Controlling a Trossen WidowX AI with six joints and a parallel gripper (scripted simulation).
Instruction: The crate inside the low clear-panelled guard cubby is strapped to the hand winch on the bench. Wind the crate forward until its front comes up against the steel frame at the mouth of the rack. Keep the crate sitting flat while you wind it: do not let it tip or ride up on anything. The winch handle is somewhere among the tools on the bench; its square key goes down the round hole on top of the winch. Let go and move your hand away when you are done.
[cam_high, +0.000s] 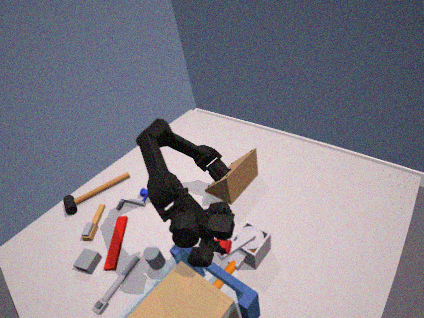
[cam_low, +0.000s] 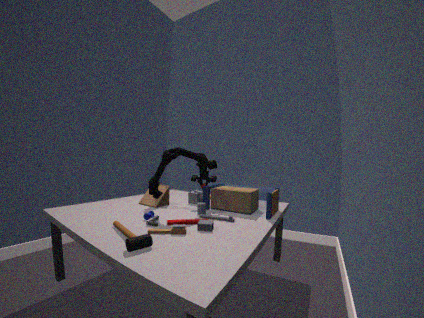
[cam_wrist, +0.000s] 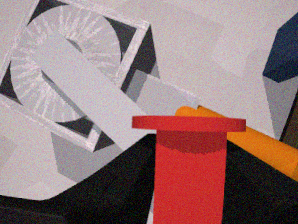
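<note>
The blue steel frame lies 70 mm ahead of my gripper tip, 30 mm below it and 20 mm to the left of it. The rest, counted from my gripper tip: winch handle (30 mm below, 30 mm behind, 10 mm to the right); red knob (20 mm to the right, 10 mm ahead); grey winch (100 mm below, 100 mm behind, 10 mm to the right).
</note>
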